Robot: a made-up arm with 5 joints.
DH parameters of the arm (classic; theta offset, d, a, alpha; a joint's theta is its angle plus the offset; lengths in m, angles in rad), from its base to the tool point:
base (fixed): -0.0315 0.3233 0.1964 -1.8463
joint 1: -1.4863 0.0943 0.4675 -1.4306
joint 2: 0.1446 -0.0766 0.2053 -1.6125
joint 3: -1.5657 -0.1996 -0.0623 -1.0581
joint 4: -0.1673 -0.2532 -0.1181 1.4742
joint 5: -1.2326 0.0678 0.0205 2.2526
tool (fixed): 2.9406 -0.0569 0 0
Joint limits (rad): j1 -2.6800..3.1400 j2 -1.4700..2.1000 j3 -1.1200..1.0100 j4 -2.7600..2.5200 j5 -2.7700..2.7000
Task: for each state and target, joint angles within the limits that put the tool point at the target. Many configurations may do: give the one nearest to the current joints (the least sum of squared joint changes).
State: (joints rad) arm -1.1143 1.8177 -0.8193 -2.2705 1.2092
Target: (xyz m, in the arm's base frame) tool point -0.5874 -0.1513 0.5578
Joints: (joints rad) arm -1.2896 1.8424 -0.7353 -2.4250 1.2102
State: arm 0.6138 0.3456 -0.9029 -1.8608 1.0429
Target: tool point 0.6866 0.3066 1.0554
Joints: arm 0.7369 0.9133 -0.4938 -1.5920 0.9415
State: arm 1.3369 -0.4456 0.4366 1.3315 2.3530
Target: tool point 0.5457 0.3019 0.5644
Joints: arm 0.9438 0.1315 0.0940 1.3068 2.1755
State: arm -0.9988 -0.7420 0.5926 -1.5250 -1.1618
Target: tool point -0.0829 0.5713 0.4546
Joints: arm -0.5960 -0.2083 0.6623 -1.4926 -1.0524
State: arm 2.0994 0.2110 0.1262 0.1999 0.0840
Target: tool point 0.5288 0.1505 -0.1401
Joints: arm 2.7240 0.1991 0.0402 0.5314 0.4369
